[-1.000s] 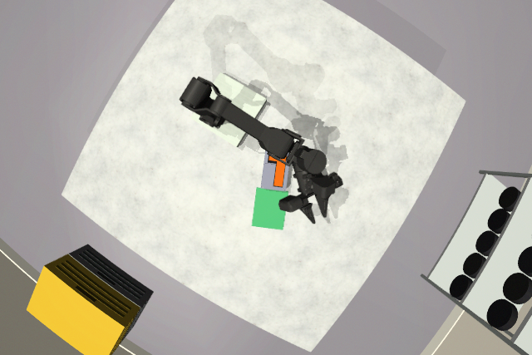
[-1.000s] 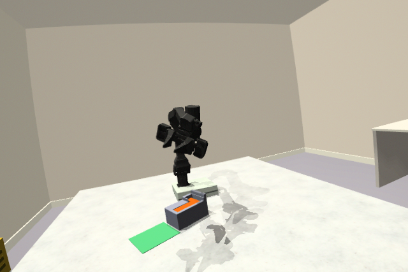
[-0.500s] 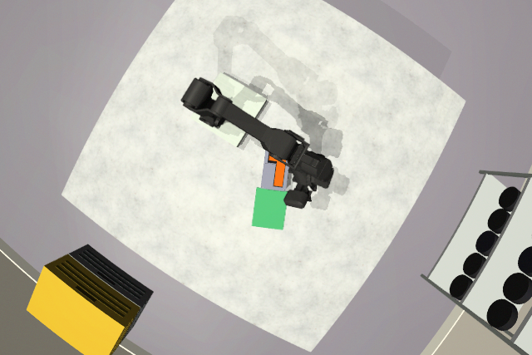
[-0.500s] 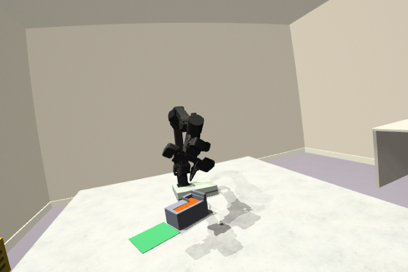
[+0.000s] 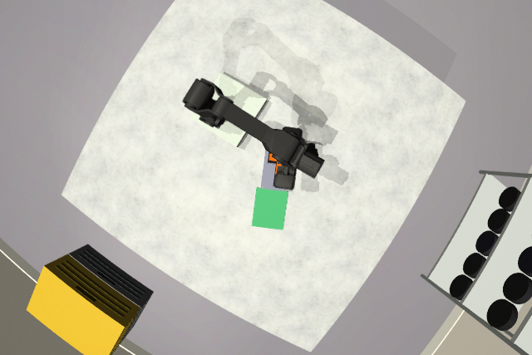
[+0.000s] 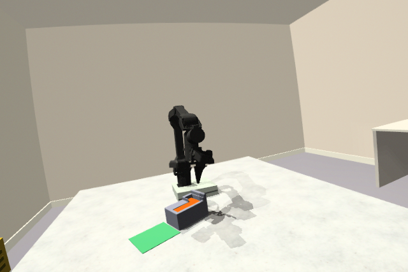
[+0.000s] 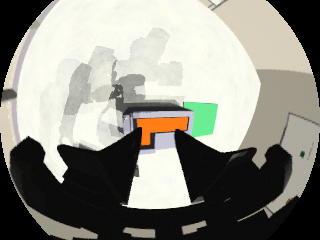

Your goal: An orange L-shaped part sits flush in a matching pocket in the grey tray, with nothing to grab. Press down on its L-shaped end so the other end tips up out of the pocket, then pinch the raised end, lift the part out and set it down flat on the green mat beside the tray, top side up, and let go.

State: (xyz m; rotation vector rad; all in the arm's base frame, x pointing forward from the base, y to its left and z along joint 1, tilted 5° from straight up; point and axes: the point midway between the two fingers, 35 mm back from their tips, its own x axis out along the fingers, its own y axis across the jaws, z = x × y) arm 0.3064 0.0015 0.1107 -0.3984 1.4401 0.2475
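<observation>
The orange L-shaped part lies 30 mm behind my gripper tip, 30 mm to the right of it and 100 mm below it. Also, from my gripper tip: green mat (40 mm ahead, 180 mm to the right, 160 mm below).
</observation>
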